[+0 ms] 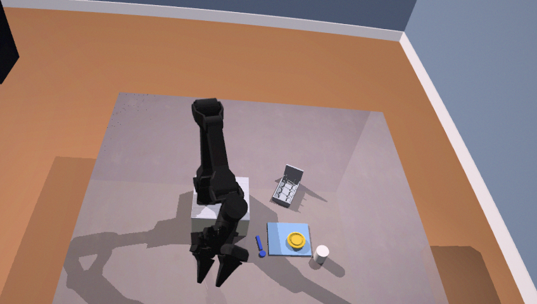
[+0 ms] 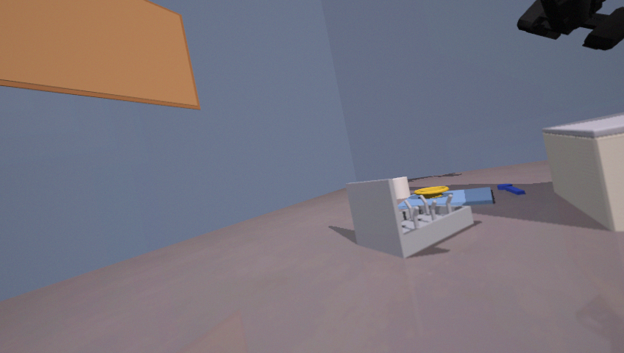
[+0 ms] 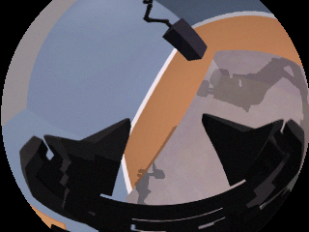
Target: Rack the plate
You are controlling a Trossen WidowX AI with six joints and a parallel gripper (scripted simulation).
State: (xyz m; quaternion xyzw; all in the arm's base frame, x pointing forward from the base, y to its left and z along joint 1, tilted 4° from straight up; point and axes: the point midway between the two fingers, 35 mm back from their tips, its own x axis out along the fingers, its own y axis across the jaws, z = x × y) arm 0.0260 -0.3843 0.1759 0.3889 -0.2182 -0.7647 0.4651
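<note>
Now: the yellow plate 310 mm ahead of my gripper tip, 290 mm to the left of it and 270 mm below it. The rest, counted from my gripper tip: blue spoon (280 mm below, 260 mm to the left, 180 mm ahead); then white cup (390 mm ahead, 260 mm below, 230 mm to the left); then light blue mat (300 mm to the left, 280 mm below, 280 mm ahead).
</note>
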